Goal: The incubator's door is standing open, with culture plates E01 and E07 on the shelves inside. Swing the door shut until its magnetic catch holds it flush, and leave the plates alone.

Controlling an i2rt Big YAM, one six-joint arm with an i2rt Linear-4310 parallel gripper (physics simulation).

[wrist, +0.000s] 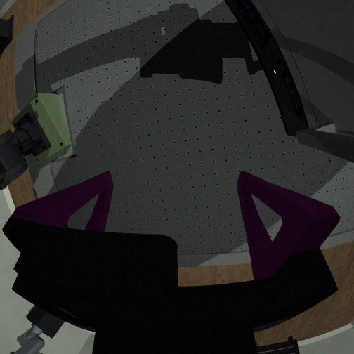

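Note:
The incubator is at the upper right of the wrist view, partly cut off by the frame, with its black front panel facing left. A dark slab, which looks like the opened door, runs from the incubator's near front corner out past the right edge. Its far part is out of frame, and its exact angle is hard to tell. My gripper is open and empty, its purple fingers wide apart over the perforated board, left of and below the slab, touching nothing that shows. Plates E01 and E07 and the shelves do not show.
The perforated grey board lies under the fingers, with dark shadows across its upper part. A green angled block with a black fitting stands at the left. A black and grey part shows at the lower left. Wooden floor borders the board.

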